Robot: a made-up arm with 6 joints. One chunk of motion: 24 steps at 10 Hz.
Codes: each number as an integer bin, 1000 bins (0 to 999) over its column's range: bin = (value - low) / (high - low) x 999, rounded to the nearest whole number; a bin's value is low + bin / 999 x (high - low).
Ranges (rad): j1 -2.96..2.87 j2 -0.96..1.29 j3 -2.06..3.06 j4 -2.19..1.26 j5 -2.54..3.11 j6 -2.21..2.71
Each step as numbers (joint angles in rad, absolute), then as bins.
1 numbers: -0.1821 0.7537 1.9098 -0.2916 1.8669 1.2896
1 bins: 476 761 775 550 779 711
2 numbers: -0.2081 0.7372 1.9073 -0.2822 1.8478 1.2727
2 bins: 472 754 774 552 776 707
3 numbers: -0.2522 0.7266 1.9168 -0.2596 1.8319 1.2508
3 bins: 464 749 776 559 773 703
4 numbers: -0.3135 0.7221 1.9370 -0.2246 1.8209 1.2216
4 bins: 453 747 780 569 771 697
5 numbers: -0.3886 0.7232 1.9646 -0.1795 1.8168 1.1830
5 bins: 441 747 785 582 770 689
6 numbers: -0.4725 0.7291 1.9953 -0.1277 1.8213 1.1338
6 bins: 426 750 791 597 771 679
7 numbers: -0.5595 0.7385 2.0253 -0.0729 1.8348 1.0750
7 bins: 411 754 797 613 774 667
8 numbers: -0.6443 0.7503 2.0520 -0.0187 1.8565 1.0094
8 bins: 397 759 802 629 777 654
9 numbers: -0.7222 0.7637 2.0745 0.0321 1.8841 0.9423
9 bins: 383 765 807 643 782 640
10 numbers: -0.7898 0.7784 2.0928 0.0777 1.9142 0.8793
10 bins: 372 772 810 657 788 627
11 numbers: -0.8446 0.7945 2.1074 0.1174 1.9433 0.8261
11 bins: 362 779 813 668 793 616
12 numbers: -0.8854 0.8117 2.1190 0.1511 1.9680 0.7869
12 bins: 355 787 815 678 797 609
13 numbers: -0.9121 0.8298 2.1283 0.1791 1.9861 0.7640
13 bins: 351 795 817 686 800 604
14 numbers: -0.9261 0.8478 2.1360 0.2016 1.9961 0.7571
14 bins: 349 803 819 693 802 602
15 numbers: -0.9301 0.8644 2.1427 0.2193 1.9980 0.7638
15 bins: 348 810 820 698 802 604
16 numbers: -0.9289 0.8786 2.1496 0.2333 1.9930 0.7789
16 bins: 348 816 821 702 801 607
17 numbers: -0.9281 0.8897 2.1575 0.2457 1.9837 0.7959
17 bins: 348 821 823 705 800 610
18 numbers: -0.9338 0.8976 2.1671 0.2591 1.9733 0.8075
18 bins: 347 825 825 709 798 613
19 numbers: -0.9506 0.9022 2.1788 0.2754 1.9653 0.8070
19 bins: 344 827 827 714 797 613
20 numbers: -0.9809 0.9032 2.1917 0.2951 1.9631 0.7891
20 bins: 339 827 830 720 796 609
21 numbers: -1.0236 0.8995 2.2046 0.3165 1.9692 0.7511
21 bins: 332 826 832 726 797 601
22 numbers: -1.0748 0.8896 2.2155 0.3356 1.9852 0.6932
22 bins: 323 821 834 731 800 589
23 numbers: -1.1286 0.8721 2.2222 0.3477 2.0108 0.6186
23 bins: 314 813 836 735 805 574
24 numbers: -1.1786 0.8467 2.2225 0.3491 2.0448 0.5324
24 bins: 305 802 836 735 811 557
